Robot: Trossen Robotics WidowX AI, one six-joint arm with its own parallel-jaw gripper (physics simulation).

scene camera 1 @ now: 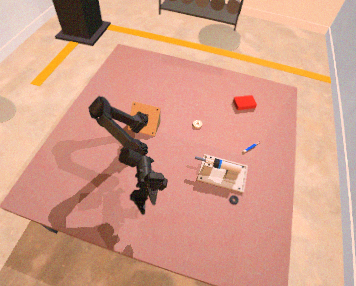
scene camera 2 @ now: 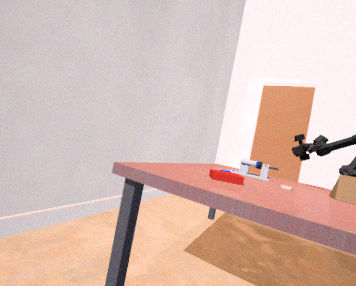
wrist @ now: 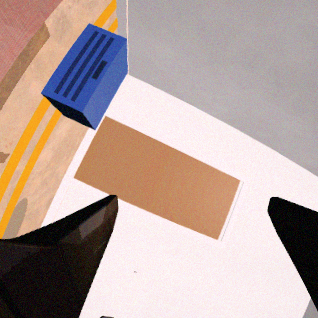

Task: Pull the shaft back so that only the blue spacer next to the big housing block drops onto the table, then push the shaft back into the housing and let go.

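Places are measured from the arm's base along level axes (x up, y right, z ahead), in millimetres.
Where they show: gripper, between the fingertips: (scene camera 1: 148,209) (wrist: 193,203); arm's base, origin of its link: (scene camera 1: 141,119).
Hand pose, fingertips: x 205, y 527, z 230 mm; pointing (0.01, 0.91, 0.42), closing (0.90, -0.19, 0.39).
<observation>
Things, the pixels of their top centre, and the offset from my fingertips. "spot": a spot on its surface instead.
- dark ring, centre of its top: (scene camera 1: 217,160) dx -160, dy -365, dz +206 mm
- thin grey shaft, a spot on its surface: (scene camera 1: 200,158) (scene camera 2: 273,166) spot: dx -175, dy -364, dz +127 mm
- dark washer, centre of its top: (scene camera 1: 234,199) dx -257, dy -242, dz +329 mm
- cream ring, centre of its top: (scene camera 2: 286,186) (scene camera 1: 197,123) dx -249, dy -627, dz +61 mm
- blue pen-like tool, centre of its top: (scene camera 1: 253,145) dx -244, dy -574, dz +384 mm
- red box, centre of its top: (scene camera 2: 226,173) (scene camera 1: 245,100) dx -232, dy -876, dz +302 mm
A fixture with a pale base plate (scene camera 1: 243,189) stands on the table. Its pale cylindrical housing (scene camera 1: 233,168) (scene camera 2: 248,162) lies level on supports. The blue spacer (scene camera 1: 220,164) (scene camera 2: 258,164) sits at the housing's left end in scene camera 1, with a dark ring (scene camera 1: 216,163) beside it. The thin grey shaft (scene camera 1: 200,158) (scene camera 2: 273,168) sticks out past the left support. My gripper (scene camera 1: 148,207) (wrist: 193,203) is open and empty, raised above the table, left of the fixture in scene camera 1 and apart from it. The fixture does not show in the wrist view.
A dark washer (scene camera 1: 233,200) lies near the fixture's front right corner. A cream ring (scene camera 1: 197,124) (scene camera 2: 286,187), a blue pen-like tool (scene camera 1: 251,147) and a red box (scene camera 1: 245,103) (scene camera 2: 226,177) lie behind. The arm stands on an orange-brown block (scene camera 1: 152,120).
</observation>
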